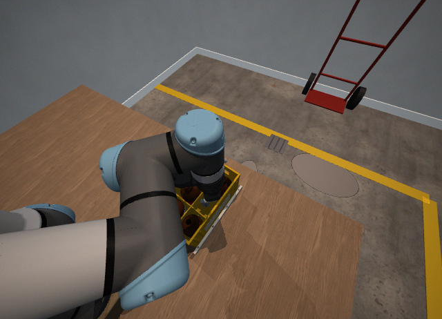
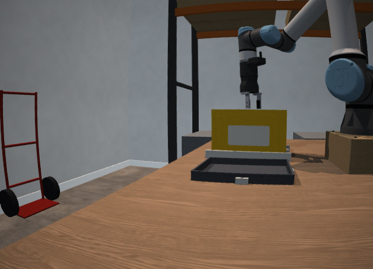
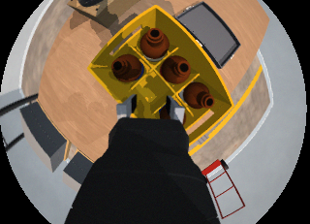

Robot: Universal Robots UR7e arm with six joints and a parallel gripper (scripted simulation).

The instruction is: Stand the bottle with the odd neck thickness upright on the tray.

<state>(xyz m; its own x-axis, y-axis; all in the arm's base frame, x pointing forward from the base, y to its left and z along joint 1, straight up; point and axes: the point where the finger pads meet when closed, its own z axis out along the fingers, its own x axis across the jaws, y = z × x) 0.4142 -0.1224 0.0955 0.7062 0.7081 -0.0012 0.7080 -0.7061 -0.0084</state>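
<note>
My hand is 4 cm to the right of the yellow crate and 11 cm above it. The rest, counted from my hand: glass bottle (9 cm behind, 11 cm below); dark tray (2 cm behind, 34 cm to the left, 19 cm below).
</note>
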